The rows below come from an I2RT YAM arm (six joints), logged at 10 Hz.
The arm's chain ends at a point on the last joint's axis. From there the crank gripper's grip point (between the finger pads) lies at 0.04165 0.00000 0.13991 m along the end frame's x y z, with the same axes.
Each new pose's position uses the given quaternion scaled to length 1; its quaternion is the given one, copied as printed.
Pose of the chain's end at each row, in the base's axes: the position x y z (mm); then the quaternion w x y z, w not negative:
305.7 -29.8 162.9 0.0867 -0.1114 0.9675 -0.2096
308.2 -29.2 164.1 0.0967 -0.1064 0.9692 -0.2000
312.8 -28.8 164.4 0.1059 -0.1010 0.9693 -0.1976
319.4 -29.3 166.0 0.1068 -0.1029 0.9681 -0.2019
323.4 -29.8 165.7 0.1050 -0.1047 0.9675 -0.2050
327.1 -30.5 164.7 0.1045 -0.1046 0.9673 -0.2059
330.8 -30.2 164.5 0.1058 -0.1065 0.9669 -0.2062
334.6 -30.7 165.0 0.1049 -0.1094 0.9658 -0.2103
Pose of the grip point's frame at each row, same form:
295.7 -94.3 32.3 0.0867 -0.1114 0.9675 -0.2096
300.5 -90.8 32.0 0.0967 -0.1064 0.9692 -0.2000
307.2 -89.3 31.7 0.1059 -0.1010 0.9693 -0.1976
314.3 -91.0 33.8 0.1068 -0.1029 0.9681 -0.2019
318.0 -92.4 34.0 0.1050 -0.1047 0.9675 -0.2050
321.6 -93.4 33.1 0.1045 -0.1046 0.9673 -0.2059
325.8 -93.2 32.9 0.1058 -0.1065 0.9669 -0.2062
329.7 -95.0 34.0 0.1049 -0.1094 0.9658 -0.2103

